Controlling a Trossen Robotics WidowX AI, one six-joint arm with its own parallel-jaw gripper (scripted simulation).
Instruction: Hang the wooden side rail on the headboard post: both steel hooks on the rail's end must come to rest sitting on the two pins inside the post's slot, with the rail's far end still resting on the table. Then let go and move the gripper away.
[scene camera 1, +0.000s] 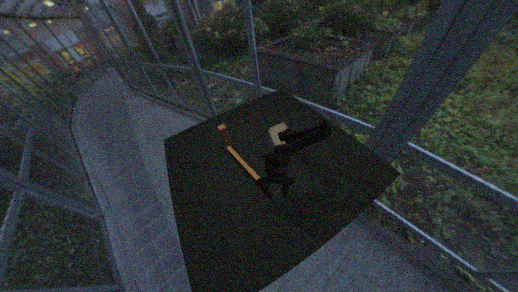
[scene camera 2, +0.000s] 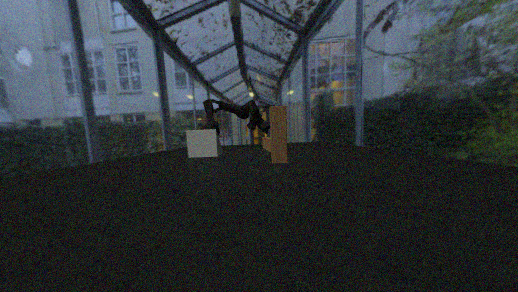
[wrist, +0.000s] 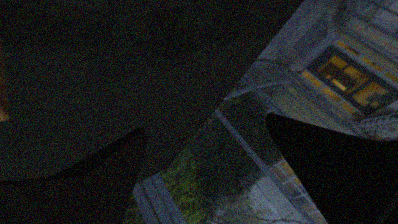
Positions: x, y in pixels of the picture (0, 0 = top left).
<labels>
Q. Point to a headboard post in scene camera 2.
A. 278, 118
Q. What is my gripper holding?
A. Nothing.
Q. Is my gripper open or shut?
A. Open.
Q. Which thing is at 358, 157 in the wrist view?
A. My gripper.
</labels>
